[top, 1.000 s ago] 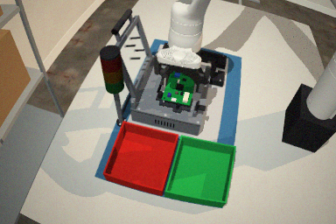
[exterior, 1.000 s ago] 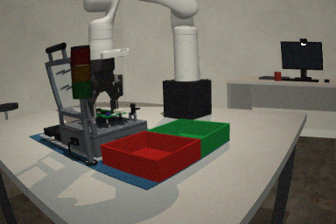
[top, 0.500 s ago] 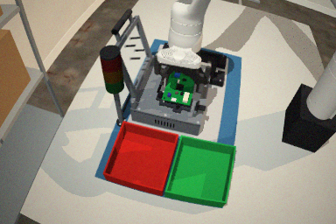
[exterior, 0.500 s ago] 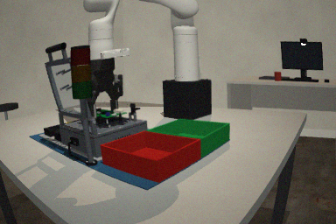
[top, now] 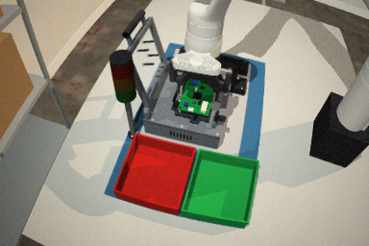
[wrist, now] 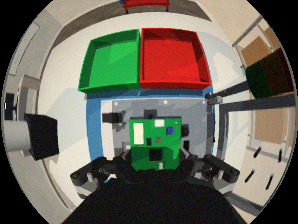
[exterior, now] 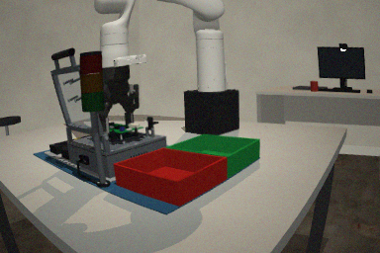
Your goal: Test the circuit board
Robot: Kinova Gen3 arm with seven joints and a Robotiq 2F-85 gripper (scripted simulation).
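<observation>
Right now the green circuit board is right at my hand. Also, from my hand: tester lid: 12 cm ahead, 1 cm to the left, 10 cm above; then green bin: 13 cm behind, 19 cm to the left, 7 cm below; then red bin: 2 cm ahead, 20 cm to the left, 7 cm below.
</observation>
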